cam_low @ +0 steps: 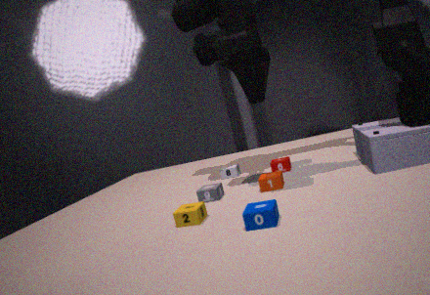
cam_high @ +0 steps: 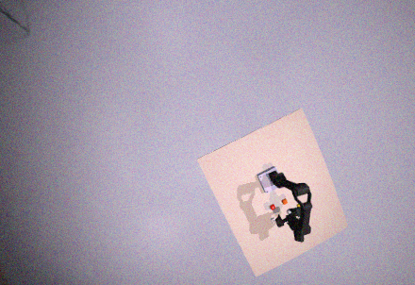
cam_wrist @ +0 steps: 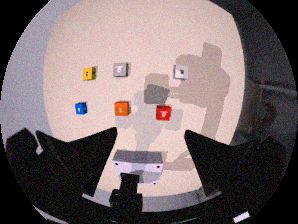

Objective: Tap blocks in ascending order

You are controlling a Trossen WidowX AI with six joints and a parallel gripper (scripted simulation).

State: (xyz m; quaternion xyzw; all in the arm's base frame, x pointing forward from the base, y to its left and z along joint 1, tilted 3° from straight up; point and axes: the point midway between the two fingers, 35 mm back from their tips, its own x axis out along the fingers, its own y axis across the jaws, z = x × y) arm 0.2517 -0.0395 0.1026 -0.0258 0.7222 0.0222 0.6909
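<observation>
My gripper tip is 20 cm to the right of the blue block marked 0, 12 cm above it and 2 cm past it. From my gripper tip the other things lie so: orange block marked 1: 12 cm below, 7 cm to the left, 1 cm behind; grey block: 12 cm below, 9 cm ahead, 8 cm to the left; red block: 12 cm below, 3 cm to the right, 1 cm behind.
</observation>
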